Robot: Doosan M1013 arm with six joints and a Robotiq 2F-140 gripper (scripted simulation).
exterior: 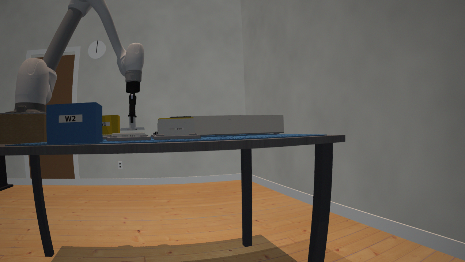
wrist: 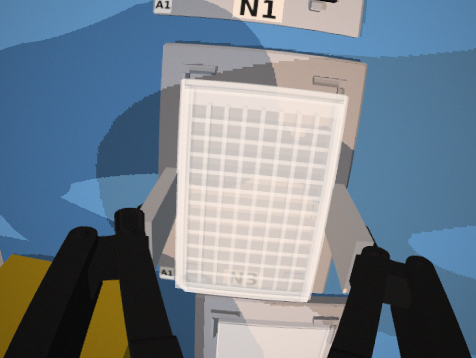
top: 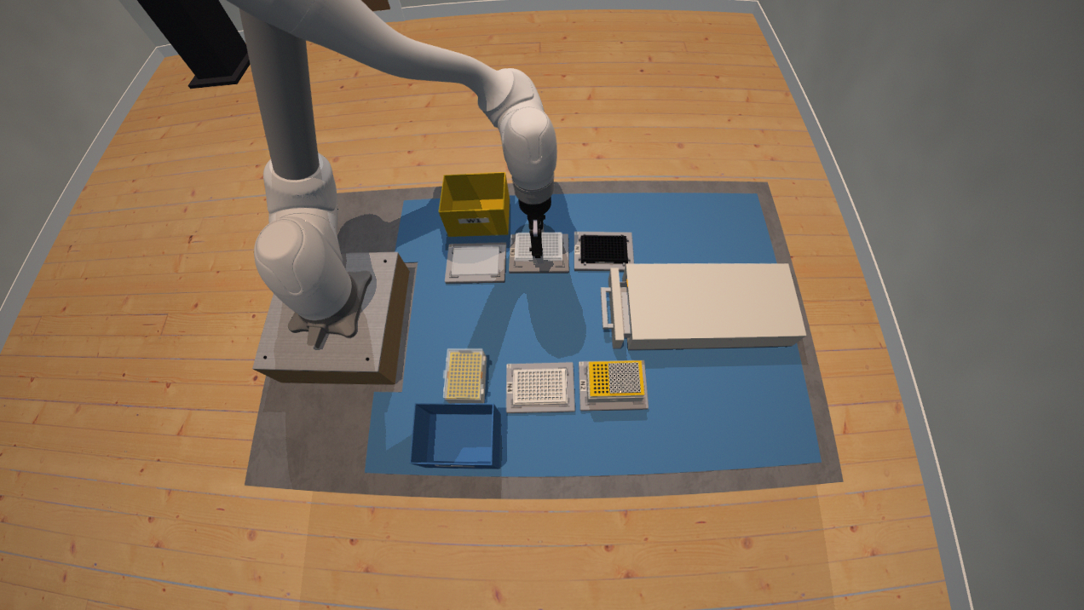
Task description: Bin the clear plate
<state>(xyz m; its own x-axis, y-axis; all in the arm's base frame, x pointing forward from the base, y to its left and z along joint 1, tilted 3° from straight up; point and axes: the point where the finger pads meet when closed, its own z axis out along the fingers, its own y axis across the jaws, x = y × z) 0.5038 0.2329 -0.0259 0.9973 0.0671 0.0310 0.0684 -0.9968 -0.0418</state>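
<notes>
My gripper is now 60 mm above the nest. From my hand the other things lie so: black plate: 180 mm ahead, 20 mm to the left, 40 mm below; then white lid: 170 mm behind, 40 mm to the right, 50 mm below; then yellow bin W1: 190 mm behind, 120 mm to the left, 20 mm below.
</notes>
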